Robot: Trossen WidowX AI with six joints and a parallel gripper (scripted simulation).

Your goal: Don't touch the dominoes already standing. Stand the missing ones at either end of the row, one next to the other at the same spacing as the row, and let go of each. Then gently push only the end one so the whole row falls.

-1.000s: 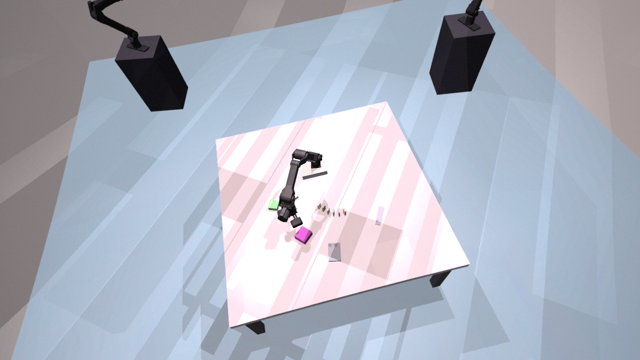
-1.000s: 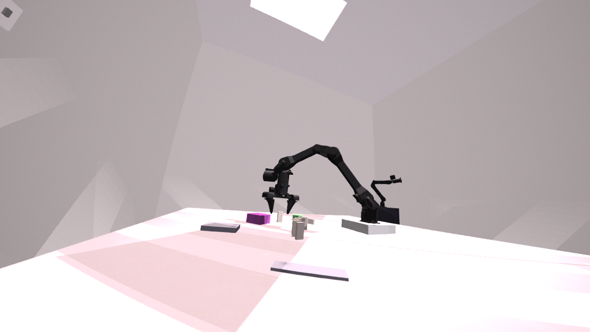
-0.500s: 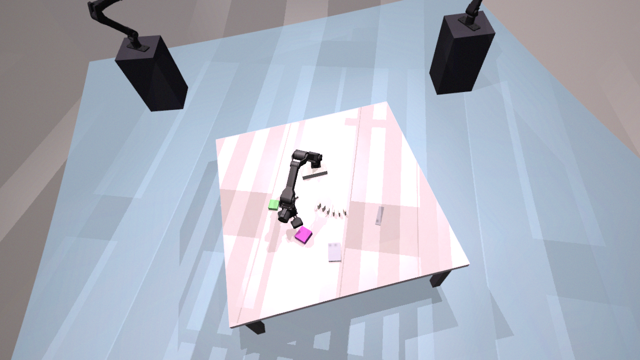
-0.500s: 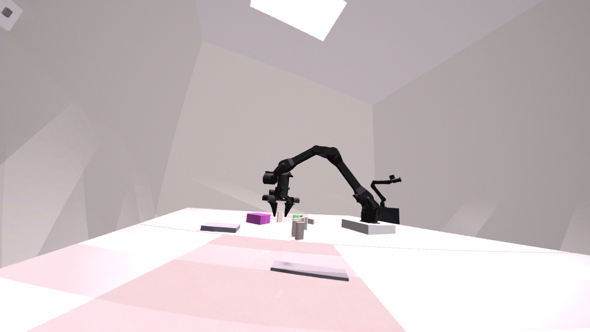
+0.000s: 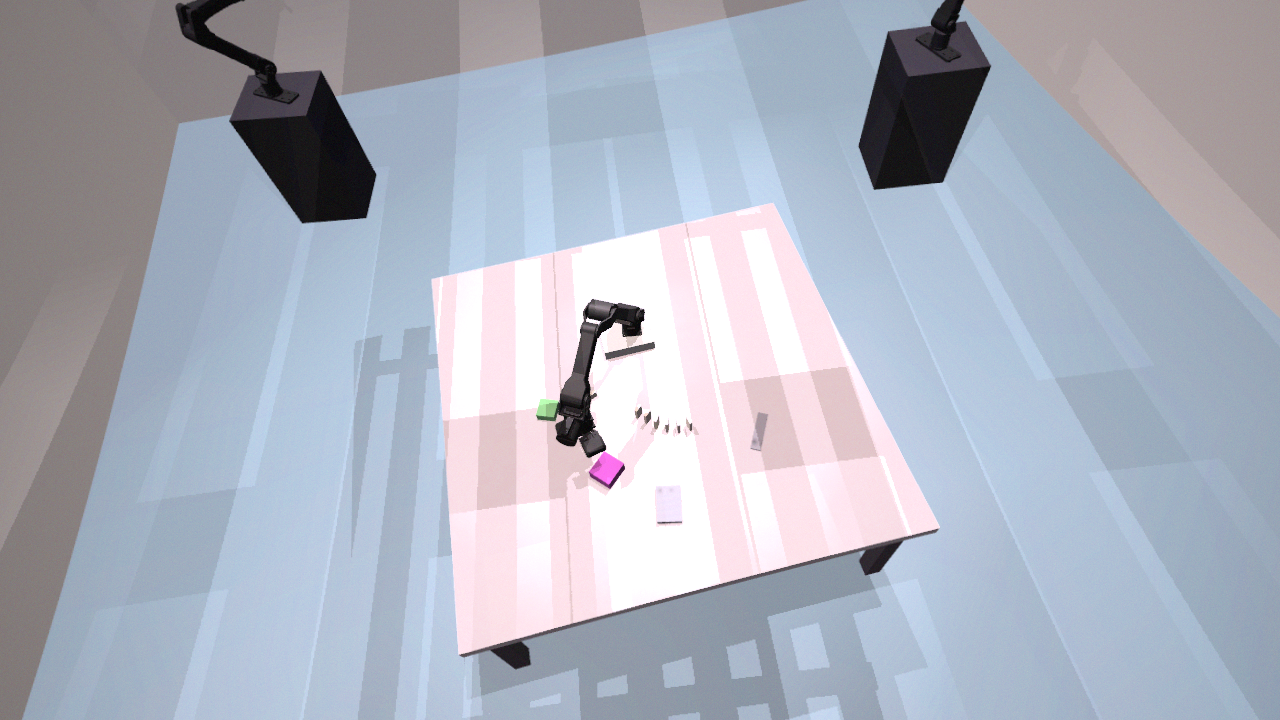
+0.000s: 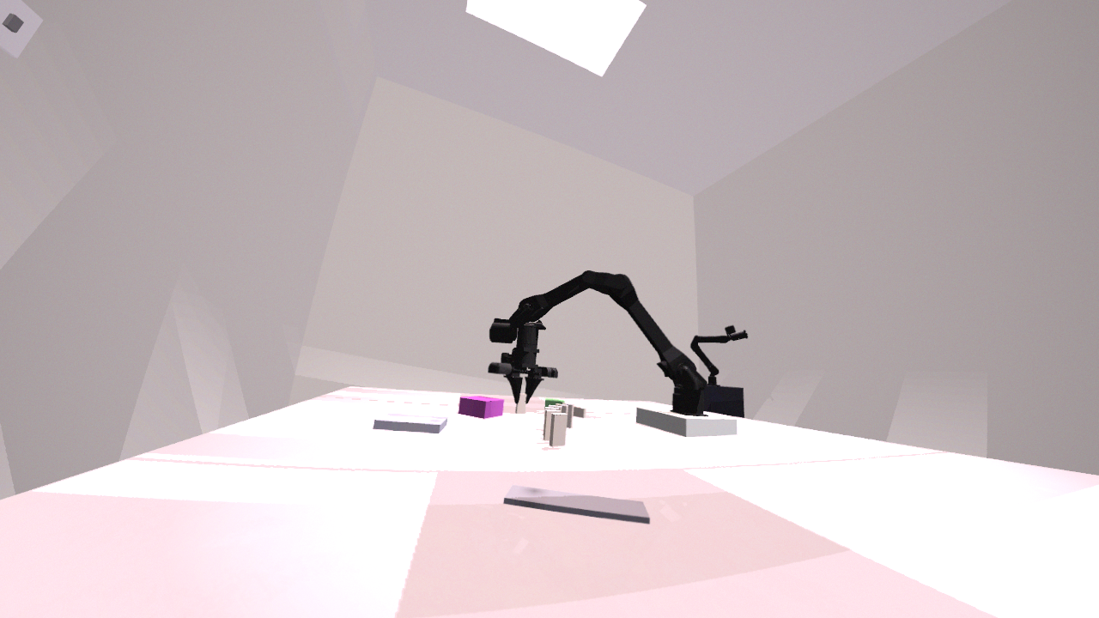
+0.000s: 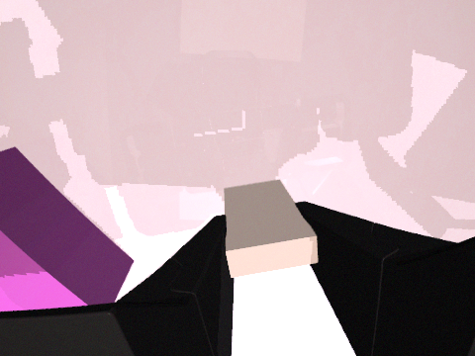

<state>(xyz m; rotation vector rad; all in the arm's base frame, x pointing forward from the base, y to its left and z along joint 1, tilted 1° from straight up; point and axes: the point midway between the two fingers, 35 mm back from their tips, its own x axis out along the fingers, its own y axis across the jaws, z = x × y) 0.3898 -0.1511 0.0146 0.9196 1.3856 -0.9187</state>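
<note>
The green block is 12 cm behind my gripper tip, 13 cm to the right of it and 1 cm below it. The rest, counted from my gripper tip: flat plate (22 cm ahead, 22 cm to the left, 2 cm below); then flat strip (1 cm ahead, 51 cm to the left, 2 cm below); then magenta block (10 cm ahead, 5 cm to the left, 1 cm below).
</note>
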